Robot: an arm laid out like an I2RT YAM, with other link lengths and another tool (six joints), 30 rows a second.
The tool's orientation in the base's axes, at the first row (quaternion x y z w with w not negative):
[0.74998, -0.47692, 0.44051, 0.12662]
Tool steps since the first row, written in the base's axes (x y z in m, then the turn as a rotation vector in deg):
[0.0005, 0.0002, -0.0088, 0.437, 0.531, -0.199]
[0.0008, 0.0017, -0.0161, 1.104, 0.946, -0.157]
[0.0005, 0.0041, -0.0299, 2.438, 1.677, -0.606]
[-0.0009, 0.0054, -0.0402, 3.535, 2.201, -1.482]
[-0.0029, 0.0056, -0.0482, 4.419, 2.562, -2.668]
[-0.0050, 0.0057, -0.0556, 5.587, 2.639, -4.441]
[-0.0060, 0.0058, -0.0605, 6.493, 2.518, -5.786]
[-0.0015, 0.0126, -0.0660, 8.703, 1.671, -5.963]
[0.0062, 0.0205, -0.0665, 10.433, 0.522, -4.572]
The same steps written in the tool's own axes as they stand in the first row. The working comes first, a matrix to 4 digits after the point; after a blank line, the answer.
The tool's axes in the first row as the columns of a matrix, in the base's axes (used below as rounded here):
[0.1570, -0.8269, 0.5400]
[-0.6038, -0.5130, -0.6101]
[0.7815, -0.2303, -0.5798]

[-0.0069, 0.0015, 0.0053, -0.408, -0.588, 0.027]
[-0.0135, 0.0022, 0.0087, -0.521, -1.362, 0.110]
[-0.0258, 0.0044, 0.0151, -1.103, -2.737, 0.645]
[-0.0348, 0.0072, 0.0195, -1.932, -3.711, 1.425]
[-0.0415, 0.0106, 0.0230, -2.938, -4.354, 2.370]
[-0.0477, 0.0140, 0.0261, -4.187, -4.951, 3.982]
[-0.0517, 0.0159, 0.0283, -5.023, -5.328, 5.325]
[-0.0594, 0.0100, 0.0298, -4.303, -6.680, 7.137]
[-0.0634, -0.0003, 0.0294, -2.250, -7.842, 7.966]

